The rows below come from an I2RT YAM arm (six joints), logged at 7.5 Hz.
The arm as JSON. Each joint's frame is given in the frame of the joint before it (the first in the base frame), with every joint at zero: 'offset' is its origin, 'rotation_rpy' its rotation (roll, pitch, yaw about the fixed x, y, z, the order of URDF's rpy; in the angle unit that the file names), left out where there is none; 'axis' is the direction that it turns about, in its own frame. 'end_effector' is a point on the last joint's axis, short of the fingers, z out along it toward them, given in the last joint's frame.
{
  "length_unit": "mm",
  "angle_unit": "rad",
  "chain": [
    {
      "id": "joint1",
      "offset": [
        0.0,
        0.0,
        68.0
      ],
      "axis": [
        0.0,
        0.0,
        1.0
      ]
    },
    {
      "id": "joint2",
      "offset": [
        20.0,
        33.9,
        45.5
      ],
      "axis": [
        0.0,
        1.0,
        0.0
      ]
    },
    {
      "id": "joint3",
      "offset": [
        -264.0,
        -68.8,
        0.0
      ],
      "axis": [
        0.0,
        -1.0,
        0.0
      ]
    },
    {
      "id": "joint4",
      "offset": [
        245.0,
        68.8,
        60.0
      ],
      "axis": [
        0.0,
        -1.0,
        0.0
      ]
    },
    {
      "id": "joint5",
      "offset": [
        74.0,
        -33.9,
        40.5
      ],
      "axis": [
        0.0,
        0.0,
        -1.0
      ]
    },
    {
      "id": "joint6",
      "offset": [
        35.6,
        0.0,
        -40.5
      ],
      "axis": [
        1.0,
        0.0,
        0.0
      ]
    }
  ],
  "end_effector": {
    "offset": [
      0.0,
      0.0,
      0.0
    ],
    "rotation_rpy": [
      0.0,
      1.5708,
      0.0
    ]
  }
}
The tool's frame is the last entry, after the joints.
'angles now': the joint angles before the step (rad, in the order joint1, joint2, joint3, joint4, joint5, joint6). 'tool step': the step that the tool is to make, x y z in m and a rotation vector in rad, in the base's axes. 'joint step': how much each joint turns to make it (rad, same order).
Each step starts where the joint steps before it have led.
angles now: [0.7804 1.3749 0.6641 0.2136 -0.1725 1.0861]
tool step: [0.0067 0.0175 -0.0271 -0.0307 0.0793 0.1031]
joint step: [0.0146 0.1401 0.0275 0.0313 -0.0937 -0.0161]
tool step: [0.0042 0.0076 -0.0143 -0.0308 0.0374 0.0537]
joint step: [0.0025 0.0725 0.0243 -0.0073 -0.0450 -0.0260]
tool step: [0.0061 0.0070 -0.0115 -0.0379 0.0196 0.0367]
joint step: [-0.0007 0.0671 0.0355 -0.0202 -0.0219 -0.0345]
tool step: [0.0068 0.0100 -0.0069 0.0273 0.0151 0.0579]
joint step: [0.0000 0.0645 0.0352 0.0332 -0.0637 -0.0143]
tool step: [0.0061 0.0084 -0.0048 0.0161 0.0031 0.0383]
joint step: [0.0008 0.0504 0.0341 0.0198 -0.0376 -0.0143]
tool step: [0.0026 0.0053 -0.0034 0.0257 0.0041 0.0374]
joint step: [0.0015 0.0310 0.0147 0.0289 -0.0411 -0.0067]
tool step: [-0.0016 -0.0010 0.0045 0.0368 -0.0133 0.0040]
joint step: [0.0001 -0.0164 -0.0167 0.0414 -0.0128 0.0119]
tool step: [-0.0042 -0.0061 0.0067 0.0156 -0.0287 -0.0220]
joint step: [-0.0016 -0.0434 -0.0336 0.0234 0.0223 0.0042]
